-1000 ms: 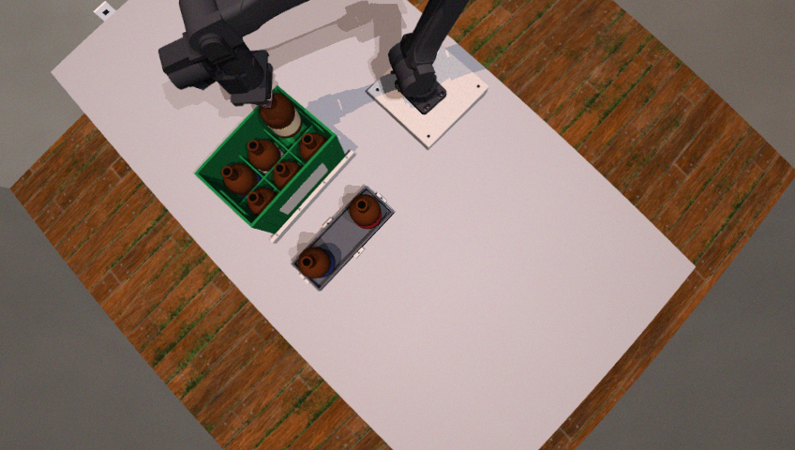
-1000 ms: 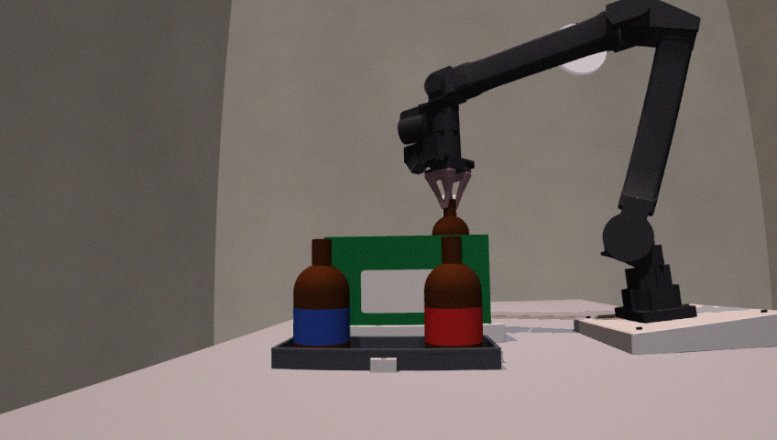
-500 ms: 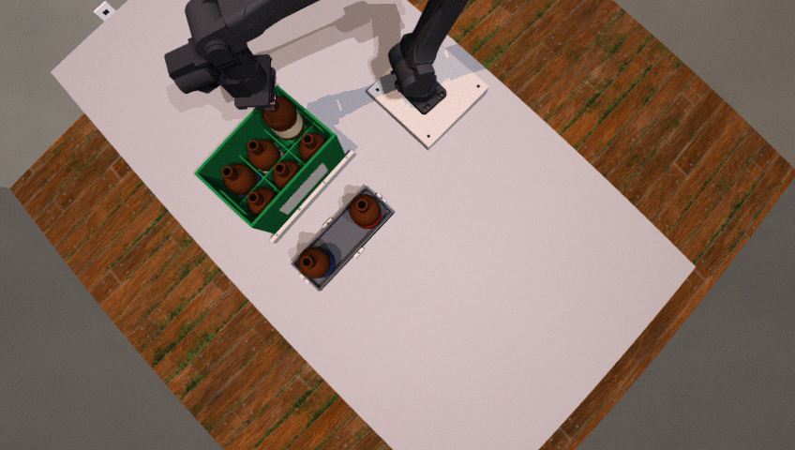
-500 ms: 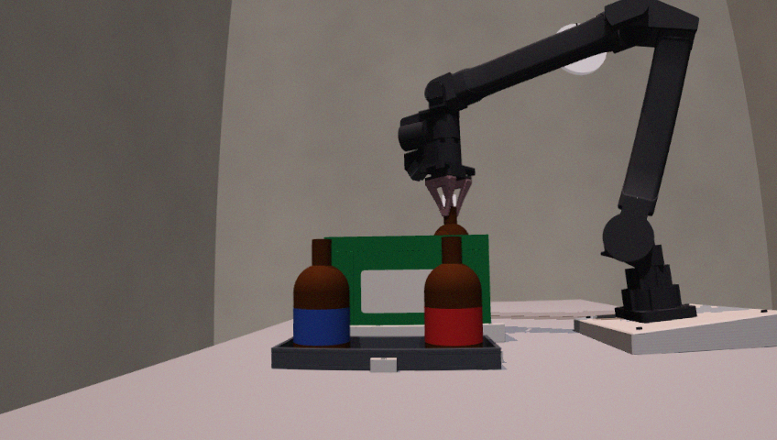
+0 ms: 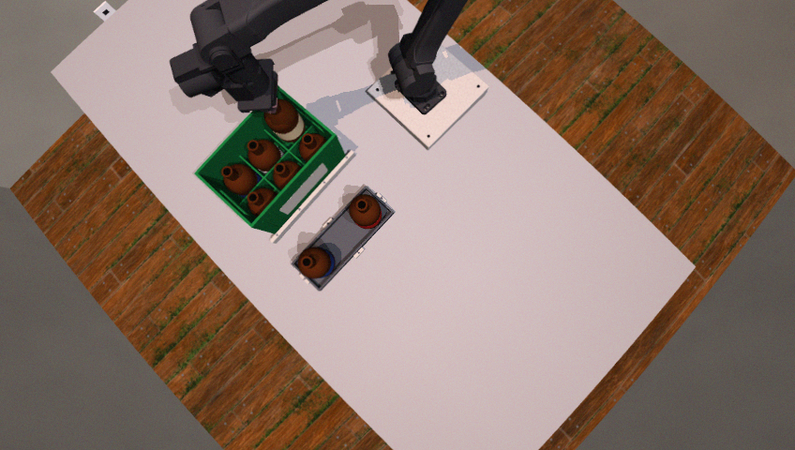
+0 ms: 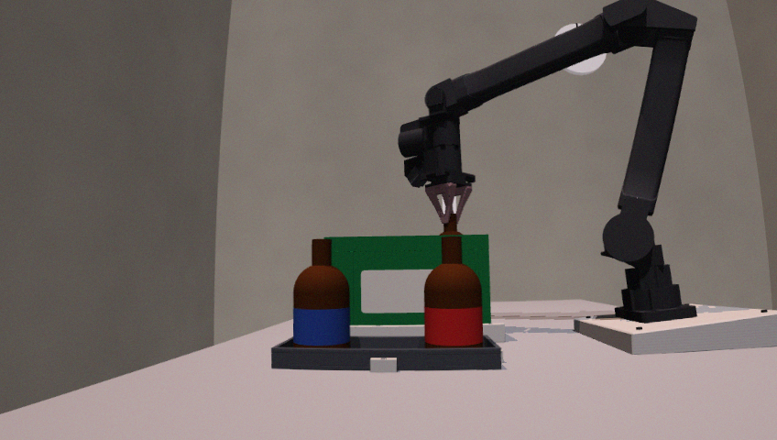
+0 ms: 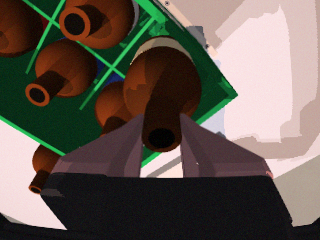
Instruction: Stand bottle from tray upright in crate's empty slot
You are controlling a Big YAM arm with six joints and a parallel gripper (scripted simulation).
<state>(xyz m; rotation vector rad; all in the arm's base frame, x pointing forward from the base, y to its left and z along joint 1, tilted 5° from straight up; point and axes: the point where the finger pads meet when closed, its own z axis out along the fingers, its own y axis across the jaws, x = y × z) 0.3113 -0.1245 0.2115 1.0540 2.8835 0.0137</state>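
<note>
The green crate is 8 cm ahead of my hand, 5 cm to the left of it and 13 cm below it. The rest, counted from my hand: dark tray: 8 cm ahead, 28 cm to the left, 20 cm below.
</note>
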